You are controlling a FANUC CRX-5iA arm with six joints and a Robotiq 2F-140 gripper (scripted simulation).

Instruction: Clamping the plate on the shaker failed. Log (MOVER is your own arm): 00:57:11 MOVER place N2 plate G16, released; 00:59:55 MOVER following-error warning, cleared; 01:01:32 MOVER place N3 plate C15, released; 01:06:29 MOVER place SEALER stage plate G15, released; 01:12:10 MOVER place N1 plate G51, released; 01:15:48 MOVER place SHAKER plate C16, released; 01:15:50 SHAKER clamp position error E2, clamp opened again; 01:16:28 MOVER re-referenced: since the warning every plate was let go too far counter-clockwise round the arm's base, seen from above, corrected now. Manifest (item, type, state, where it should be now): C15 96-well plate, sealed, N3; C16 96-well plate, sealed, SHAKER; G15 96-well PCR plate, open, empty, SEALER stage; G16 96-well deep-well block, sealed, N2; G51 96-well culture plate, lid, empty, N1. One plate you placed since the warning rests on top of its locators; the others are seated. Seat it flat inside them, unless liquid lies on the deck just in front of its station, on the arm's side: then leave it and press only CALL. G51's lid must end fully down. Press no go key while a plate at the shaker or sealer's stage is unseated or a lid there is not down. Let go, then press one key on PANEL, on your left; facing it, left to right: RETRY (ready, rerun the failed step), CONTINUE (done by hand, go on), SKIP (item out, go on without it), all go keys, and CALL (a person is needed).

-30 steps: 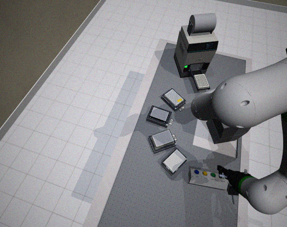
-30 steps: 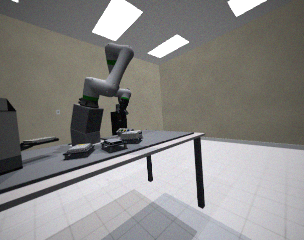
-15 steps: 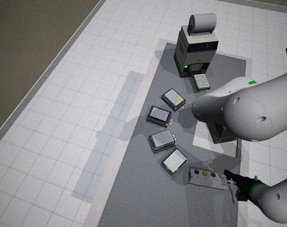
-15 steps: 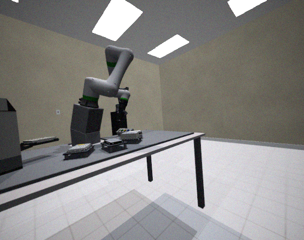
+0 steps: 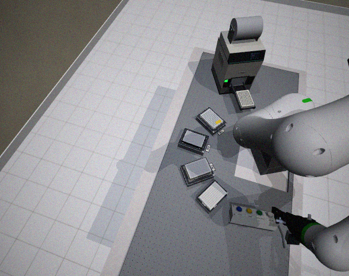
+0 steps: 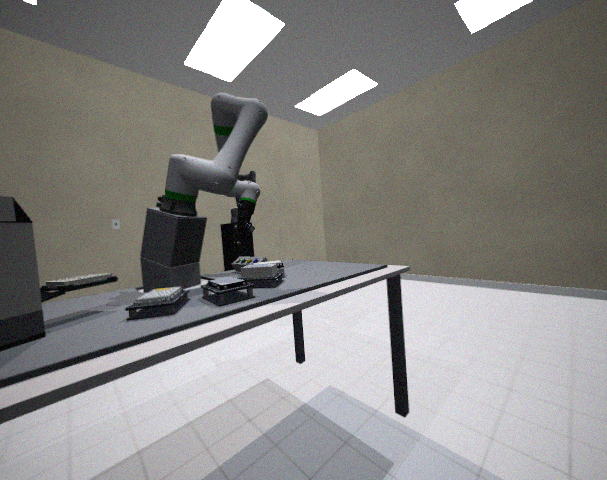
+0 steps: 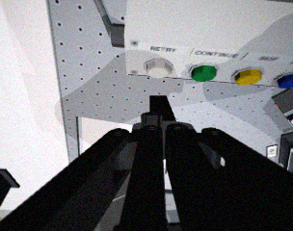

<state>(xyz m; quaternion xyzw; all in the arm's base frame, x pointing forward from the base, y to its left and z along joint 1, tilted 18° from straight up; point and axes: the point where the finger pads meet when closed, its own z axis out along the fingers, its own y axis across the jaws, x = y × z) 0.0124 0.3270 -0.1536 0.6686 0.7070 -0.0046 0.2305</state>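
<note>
The white RETRY key lies 7 cm below my hand. The rest, counted from my hand: blue CALL key: 15 cm ahead, 1 cm to the left, 7 cm below; then green CONTINUE key: 5 cm ahead, 7 cm below; then yellow SKIP key: 10 cm ahead, 1 cm to the left, 7 cm below.
</note>
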